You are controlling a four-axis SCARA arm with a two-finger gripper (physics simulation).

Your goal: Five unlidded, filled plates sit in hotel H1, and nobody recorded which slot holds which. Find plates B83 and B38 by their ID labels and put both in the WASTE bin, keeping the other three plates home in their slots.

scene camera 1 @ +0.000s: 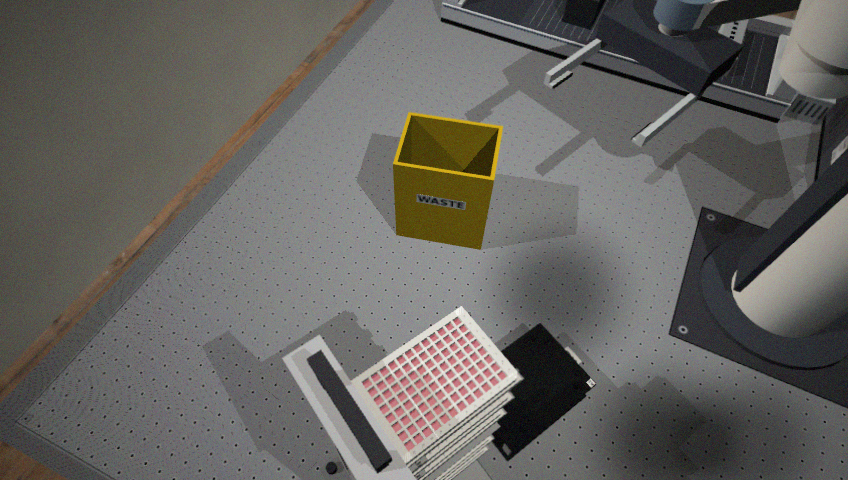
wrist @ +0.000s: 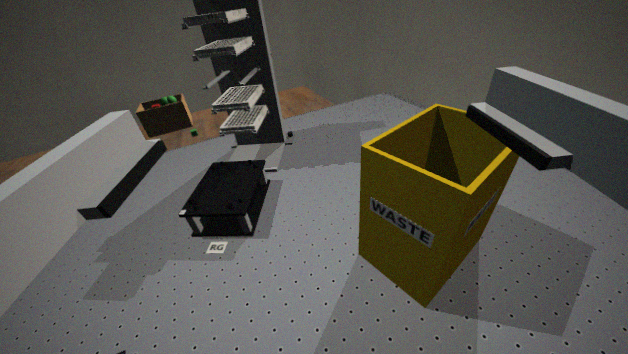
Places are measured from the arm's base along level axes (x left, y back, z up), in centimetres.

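Pixels of known places: gripper, fingertip midpoint: point(scene camera 1: 591, 108) point(wrist: 313, 109); arm's base at its link origin: point(scene camera 1: 771, 302).
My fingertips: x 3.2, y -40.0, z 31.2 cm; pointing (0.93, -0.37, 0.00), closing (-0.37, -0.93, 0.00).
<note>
For each thing: its middle in the pictures, then the offset to it from my fingertips. "pt": a spot on its surface instead.
- yellow WASTE bin at the middle of its body: point(wrist: 431, 201) point(scene camera 1: 446, 184) dx +6.7, dy -18.8, dz -19.9 cm
- upper plate at the middle of its body: point(wrist: 225, 46) dx +48.9, dy -2.1, dz -2.4 cm
- lower plate at the middle of its body: point(wrist: 239, 97) dx +48.9, dy -2.1, dz -13.1 cm
- RG label at a spot on its surface: point(wrist: 217, 247) pt dx +23.1, dy +11.4, dz -29.9 cm
The yellow WASTE bin point(scene camera 1: 443, 205) point(wrist: 400, 200) stands upright; its inside floor is hidden. Hotel H1 point(scene camera 1: 303, 356) point(wrist: 272, 125) is a tall column with side slots. In scene camera 1 its top plate point(scene camera 1: 440, 380) shows pink wells, with several plates stacked below. In the wrist view, an upper plate point(wrist: 225, 47) and a lower plate point(wrist: 239, 97) sit in slots, with bare rails point(wrist: 217, 80) between them. The hotel's top is cut off there. No plate ID label is readable. My gripper point(scene camera 1: 595, 111) point(wrist: 313, 109) is open and empty, beyond the bin from the hotel in scene camera 1.
A low black stand point(scene camera 1: 544, 392) point(wrist: 225, 187) is beside the hotel, near an RG label point(wrist: 217, 247). The robot's base plate point(scene camera 1: 687, 297) is at the right. A dark railed deck point(scene camera 1: 511, 20) lies at the top. A wooden box point(wrist: 167, 120) stands beyond the table.
</note>
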